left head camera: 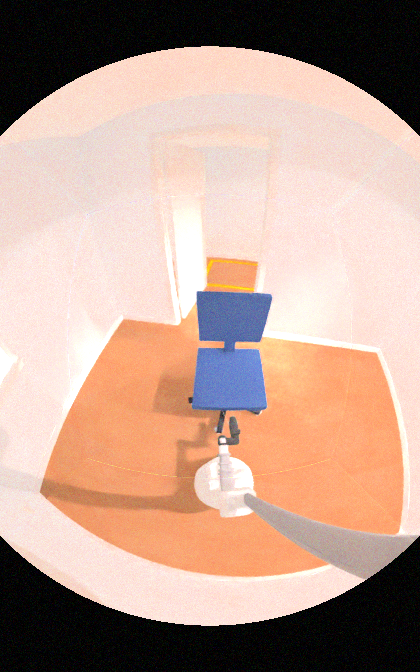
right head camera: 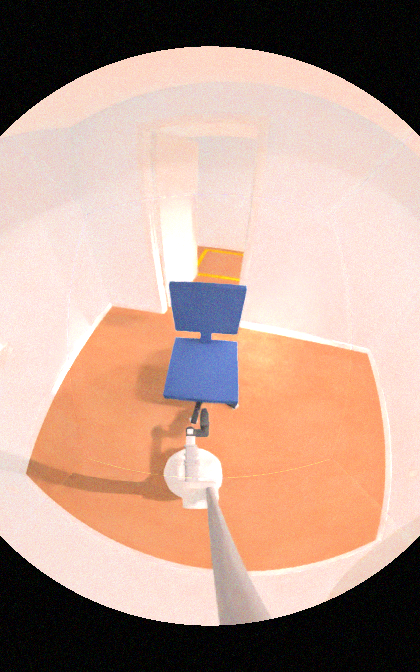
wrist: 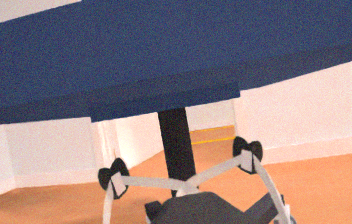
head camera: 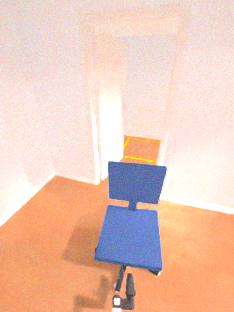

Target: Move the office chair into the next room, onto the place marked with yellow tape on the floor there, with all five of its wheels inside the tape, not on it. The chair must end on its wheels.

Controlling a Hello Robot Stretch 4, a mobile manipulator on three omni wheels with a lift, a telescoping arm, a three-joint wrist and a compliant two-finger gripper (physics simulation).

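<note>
The blue office chair (head camera: 130,235) (left head camera: 230,377) (right head camera: 202,370) (wrist: 175,55) stands upright in front of the doorway, backrest on the doorway side. Its black post (wrist: 175,135) drops from under the seat, and parts of its dark base show below the seat's near edge. My gripper (wrist: 180,159) is open at the near side of the chair. In the wrist view its fingertips stand wide apart, left and right of the post, below seat height; I cannot tell if they reach it. The head views do not show the fingertips. The yellow tape (head camera: 140,159) (left head camera: 232,287) (right head camera: 220,276) (wrist: 214,141) lies beyond the doorway, partly hidden.
An open door leaf (head camera: 111,120) (left head camera: 190,250) (right head camera: 179,240) stands at the doorway's left side. The right door jamb (wrist: 242,120) is right of the post in the wrist view. Walls with white skirting run on both sides. My white base (left head camera: 206,485) (right head camera: 175,475) is behind the gripper.
</note>
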